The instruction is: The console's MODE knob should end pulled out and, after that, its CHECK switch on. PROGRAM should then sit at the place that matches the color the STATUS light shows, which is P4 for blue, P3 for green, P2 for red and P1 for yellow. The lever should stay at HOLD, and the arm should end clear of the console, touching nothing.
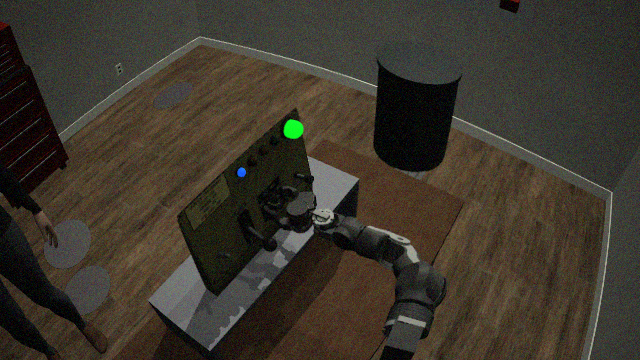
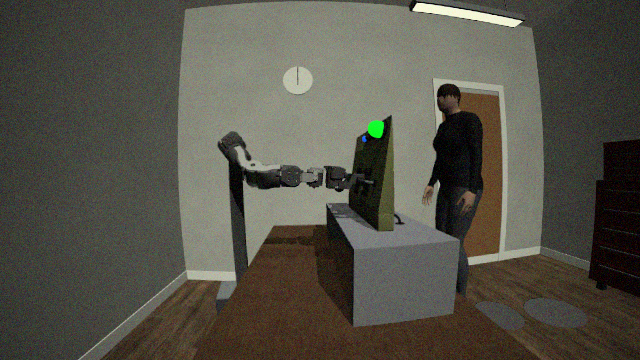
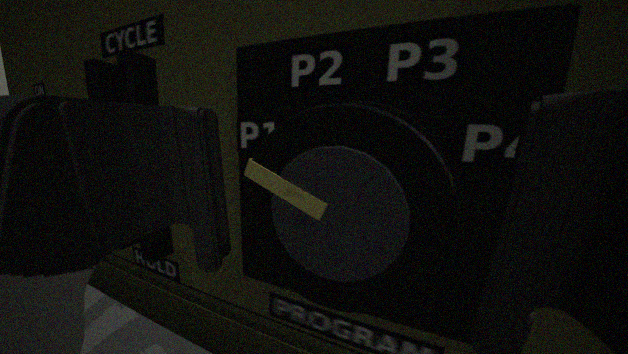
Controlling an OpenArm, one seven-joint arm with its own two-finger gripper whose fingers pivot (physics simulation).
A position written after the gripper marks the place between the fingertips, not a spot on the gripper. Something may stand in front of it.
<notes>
In view: the gripper (image 1: 274, 202), a console (image 2: 374, 155) and a grey bench (image 1: 183, 299).
The gripper shows as well in image 3 (image 3: 331, 203).
</notes>
